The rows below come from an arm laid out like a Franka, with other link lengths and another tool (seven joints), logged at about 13 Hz.
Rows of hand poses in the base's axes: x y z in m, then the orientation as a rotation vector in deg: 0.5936 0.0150 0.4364 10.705 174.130 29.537; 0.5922 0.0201 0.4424 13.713 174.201 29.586; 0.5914 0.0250 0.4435 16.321 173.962 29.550; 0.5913 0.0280 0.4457 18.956 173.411 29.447; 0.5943 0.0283 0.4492 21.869 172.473 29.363; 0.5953 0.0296 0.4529 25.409 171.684 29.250; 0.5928 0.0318 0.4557 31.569 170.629 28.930; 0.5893 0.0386 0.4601 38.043 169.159 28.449; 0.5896 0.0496 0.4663 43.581 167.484 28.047; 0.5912 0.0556 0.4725 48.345 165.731 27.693; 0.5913 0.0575 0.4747 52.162 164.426 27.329; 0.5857 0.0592 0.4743 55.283 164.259 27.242; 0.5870 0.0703 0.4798 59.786 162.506 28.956
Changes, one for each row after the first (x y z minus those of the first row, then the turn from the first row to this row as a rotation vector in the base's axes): -0.0014 0.0051 0.0060 0.092 0.600 -1.862; -0.0022 0.0100 0.0071 0.139 0.859 -3.535; -0.0023 0.0130 0.0093 0.161 0.854 -5.292; 0.0007 0.0133 0.0128 0.225 0.584 -7.310; 0.0017 0.0146 0.0165 0.282 0.657 -9.679; -0.0008 0.0168 0.0193 0.294 1.245 -13.710; -0.0043 0.0236 0.0237 0.246 1.739 -18.021; -0.0040 0.0346 0.0299 0.245 1.969 -21.809; -0.0024 0.0406 0.0361 0.265 2.028 -25.155; -0.0023 0.0425 0.0383 0.229 2.261 -27.802; -0.0079 0.0442 0.0379 0.292 3.360 -29.630; -0.0066 0.0553 0.0434 1.688 3.879 -32.634
